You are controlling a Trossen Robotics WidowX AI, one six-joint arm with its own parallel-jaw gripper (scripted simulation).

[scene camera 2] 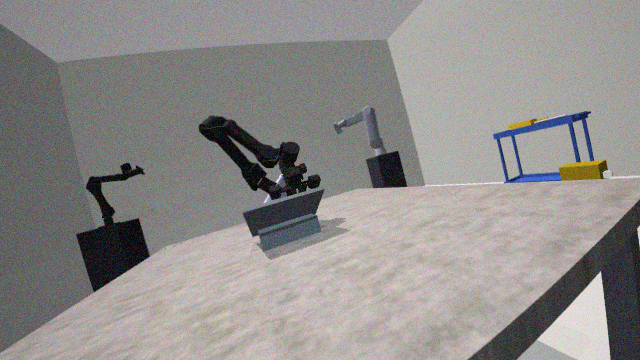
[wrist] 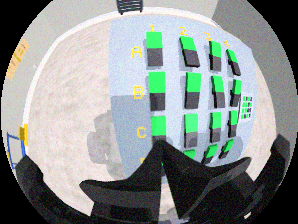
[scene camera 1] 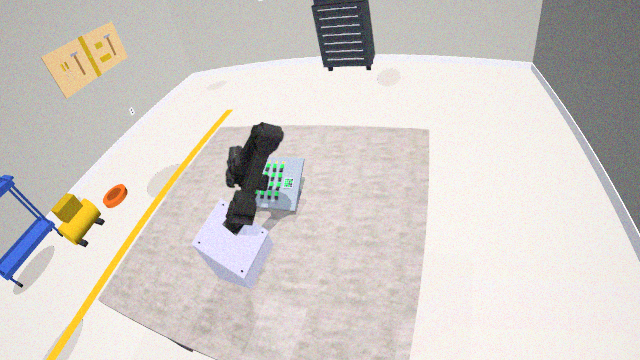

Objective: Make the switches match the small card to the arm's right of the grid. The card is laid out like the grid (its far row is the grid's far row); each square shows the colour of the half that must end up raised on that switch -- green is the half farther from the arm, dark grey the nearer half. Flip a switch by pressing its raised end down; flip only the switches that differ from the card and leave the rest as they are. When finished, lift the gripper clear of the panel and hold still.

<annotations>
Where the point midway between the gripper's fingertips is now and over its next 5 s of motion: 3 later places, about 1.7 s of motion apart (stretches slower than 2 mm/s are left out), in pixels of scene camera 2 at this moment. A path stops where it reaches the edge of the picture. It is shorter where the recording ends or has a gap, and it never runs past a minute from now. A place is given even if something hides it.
My gripper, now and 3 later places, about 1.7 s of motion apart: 303, 207; 290, 197; 293, 209; 290, 196
</annotations>
